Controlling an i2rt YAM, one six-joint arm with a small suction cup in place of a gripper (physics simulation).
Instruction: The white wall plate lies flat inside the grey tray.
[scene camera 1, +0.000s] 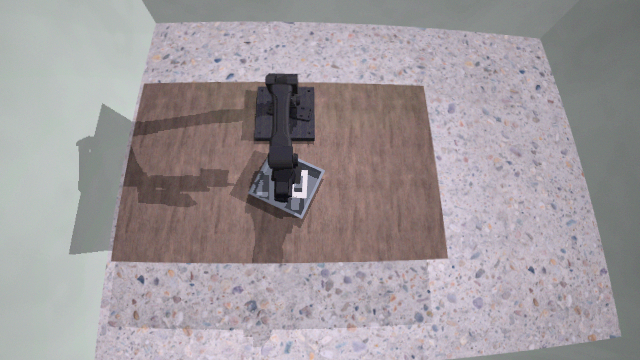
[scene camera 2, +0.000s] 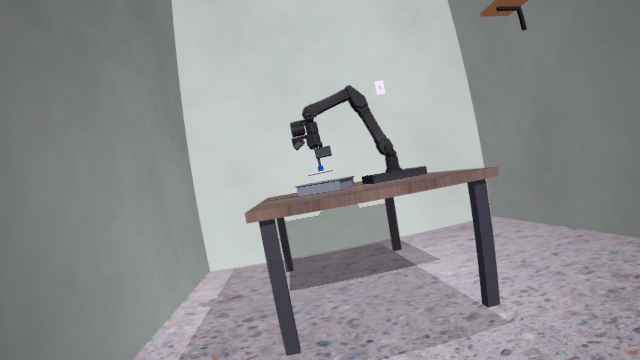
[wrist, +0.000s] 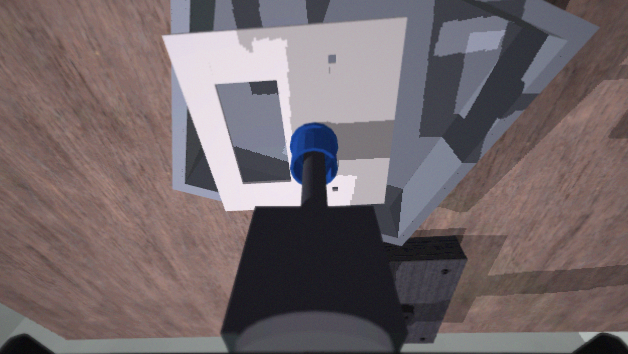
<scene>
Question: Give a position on a white wall plate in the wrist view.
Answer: At 356, 96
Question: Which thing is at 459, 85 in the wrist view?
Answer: A grey tray.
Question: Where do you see a grey tray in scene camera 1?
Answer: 263, 187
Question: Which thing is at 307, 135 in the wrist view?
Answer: The suction cup.
</scene>
